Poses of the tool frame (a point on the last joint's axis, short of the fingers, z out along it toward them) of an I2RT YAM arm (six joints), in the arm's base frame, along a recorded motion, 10 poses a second.
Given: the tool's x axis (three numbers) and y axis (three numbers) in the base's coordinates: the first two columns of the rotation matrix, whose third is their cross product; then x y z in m.
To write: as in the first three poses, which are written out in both.
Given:
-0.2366, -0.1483, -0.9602, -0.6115, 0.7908, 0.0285, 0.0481, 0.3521, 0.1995
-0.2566, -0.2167, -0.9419, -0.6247, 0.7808, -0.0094, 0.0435, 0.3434, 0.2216
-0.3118, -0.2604, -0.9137, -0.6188, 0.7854, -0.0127, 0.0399, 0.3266, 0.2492
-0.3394, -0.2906, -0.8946, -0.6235, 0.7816, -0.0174, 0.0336, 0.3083, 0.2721
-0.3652, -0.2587, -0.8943, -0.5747, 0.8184, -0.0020, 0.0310, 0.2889, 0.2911
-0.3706, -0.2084, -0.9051, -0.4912, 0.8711, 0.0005, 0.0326, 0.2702, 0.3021
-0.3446, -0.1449, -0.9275, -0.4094, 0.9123, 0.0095, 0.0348, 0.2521, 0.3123
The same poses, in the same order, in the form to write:
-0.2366, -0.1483, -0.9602, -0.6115, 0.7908, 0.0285, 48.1, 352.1, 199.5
-0.2566, -0.2167, -0.9419, -0.6247, 0.7808, -0.0094, 43.5, 343.4, 221.6
-0.3118, -0.2604, -0.9137, -0.6188, 0.7854, -0.0127, 39.9, 326.6, 249.2
-0.3394, -0.2906, -0.8946, -0.6235, 0.7816, -0.0174, 33.6, 308.3, 272.1
-0.3652, -0.2587, -0.8943, -0.5747, 0.8184, -0.0020, 31.0, 288.9, 291.1
-0.3706, -0.2084, -0.9051, -0.4912, 0.8711, 0.0005, 32.6, 270.2, 302.1
-0.3446, -0.1449, -0.9275, -0.4094, 0.9123, 0.0095, 34.8, 252.1, 312.3

